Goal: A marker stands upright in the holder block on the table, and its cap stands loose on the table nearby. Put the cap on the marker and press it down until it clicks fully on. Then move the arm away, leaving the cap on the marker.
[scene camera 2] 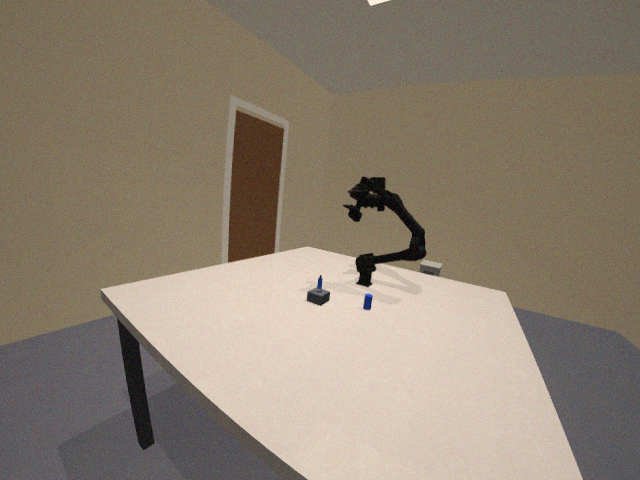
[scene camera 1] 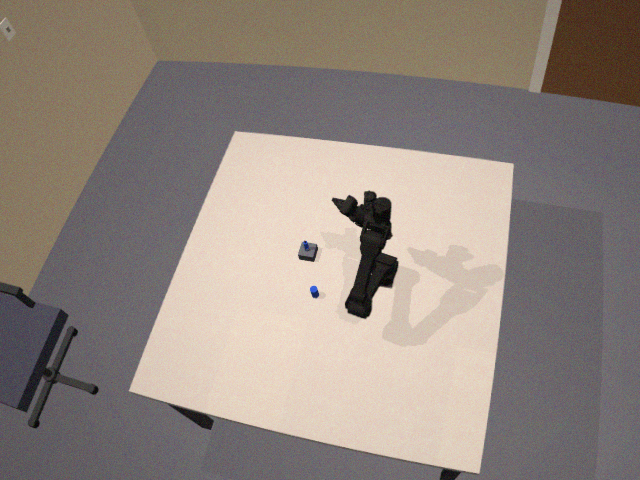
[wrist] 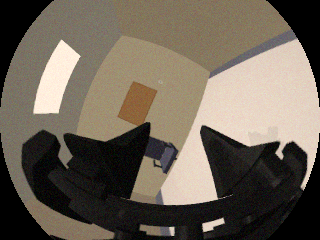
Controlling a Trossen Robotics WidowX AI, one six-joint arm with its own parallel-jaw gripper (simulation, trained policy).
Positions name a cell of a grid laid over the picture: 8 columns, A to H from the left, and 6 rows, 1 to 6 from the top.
Scene:
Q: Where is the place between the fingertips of my gripper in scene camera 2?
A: E3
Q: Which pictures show my gripper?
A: Scene camera 2, scene camera 1 and the wrist view: all of them.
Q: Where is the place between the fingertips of my gripper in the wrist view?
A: E4

